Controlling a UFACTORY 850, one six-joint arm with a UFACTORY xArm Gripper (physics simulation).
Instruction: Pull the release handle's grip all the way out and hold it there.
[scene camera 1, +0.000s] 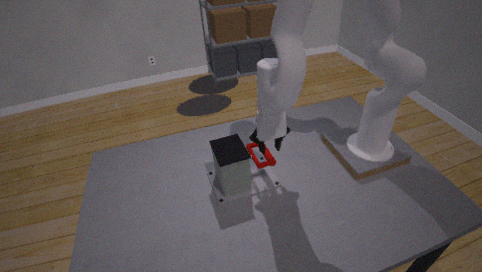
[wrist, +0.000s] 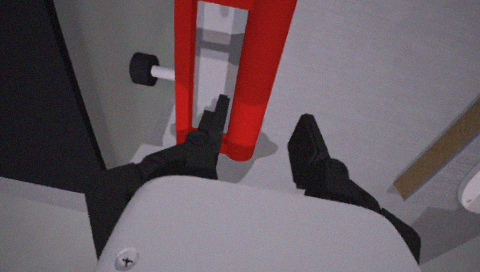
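The release handle (scene camera 1: 263, 165) (wrist: 184, 60) is a red rectangular frame beside a pale grey-green box (scene camera 1: 233, 176) (wrist: 95, 65) with a black top (scene camera 1: 230, 149) (wrist: 30, 95). Its grip (scene camera 1: 271, 159) (wrist: 260, 65) is the thick round bar on the side away from the box. A white rod (wrist: 163, 73) with a black collar (wrist: 144, 69) shows between frame and box. My gripper (scene camera 1: 270, 150) (wrist: 260, 121) is partly open and holds nothing. In the wrist view one finger overlaps the frame's opening and the other is beyond the grip's outer side. Finger contact and depth cannot be told.
The box stands on a pale base plate (scene camera 1: 267, 184) with dark screws, on the grey table (scene camera 1: 150, 200). My arm's base stands on a wood-edged board (scene camera 1: 357, 173) (wrist: 435, 150) to the right. A shelf rack (scene camera 1: 205, 37) with boxes stands behind the table.
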